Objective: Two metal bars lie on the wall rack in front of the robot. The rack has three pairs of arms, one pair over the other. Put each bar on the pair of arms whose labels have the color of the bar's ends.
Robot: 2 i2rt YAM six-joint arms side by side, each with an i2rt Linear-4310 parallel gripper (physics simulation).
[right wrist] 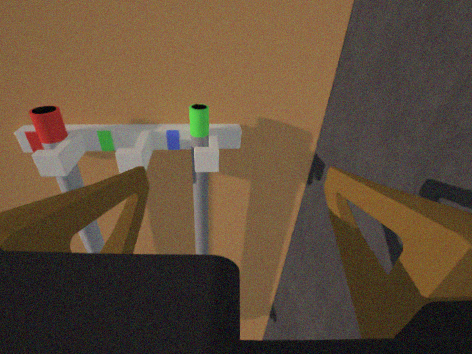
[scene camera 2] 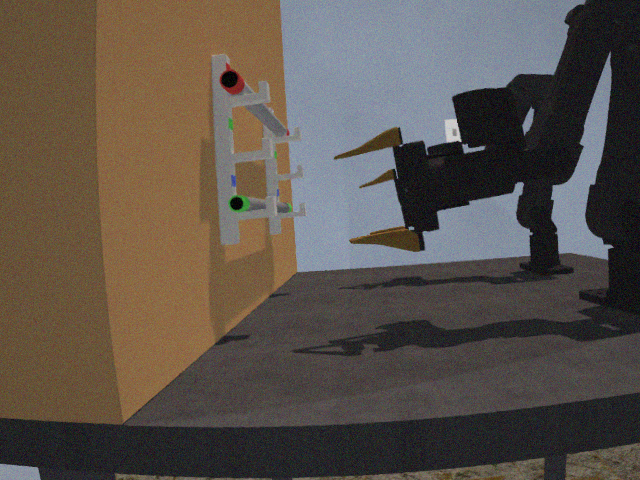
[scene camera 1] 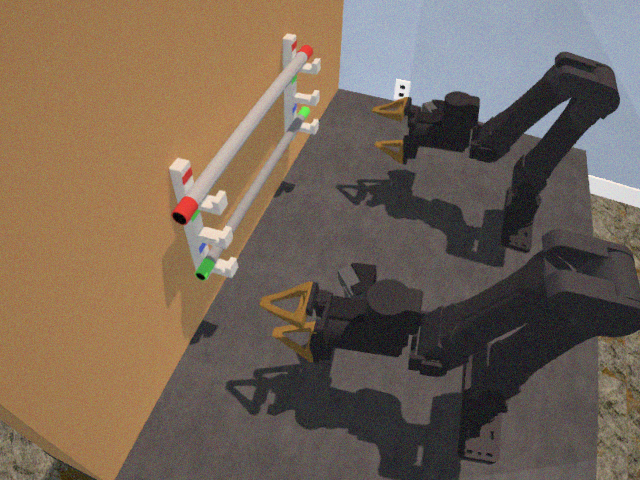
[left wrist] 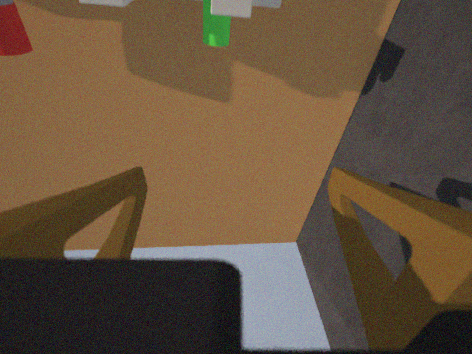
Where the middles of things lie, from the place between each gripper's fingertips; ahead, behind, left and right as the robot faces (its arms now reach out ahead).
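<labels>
My left gripper is 80 mm below the blue-labelled arm [scene camera 2: 223,102], 130 mm short of it and 60 mm to the left of it. Counting from my left hand, there's the green-ended bar [scene camera 1: 239,213], 10 mm above, 150 mm ahead and 270 mm to the right, and also the red-ended bar [scene camera 1: 189,204], which is 160 mm above, 140 mm ahead and 260 mm to the right.
The green-ended bar is 2 cm above my right hand, 14 cm ahead of it and 27 cm to the left of it. From that same right hand, the blue-labelled arm is 9 cm above, 12 cm ahead and 48 cm to the left, while the red-ended bar is 17 cm above, 14 cm ahead and 28 cm to the left.
</labels>
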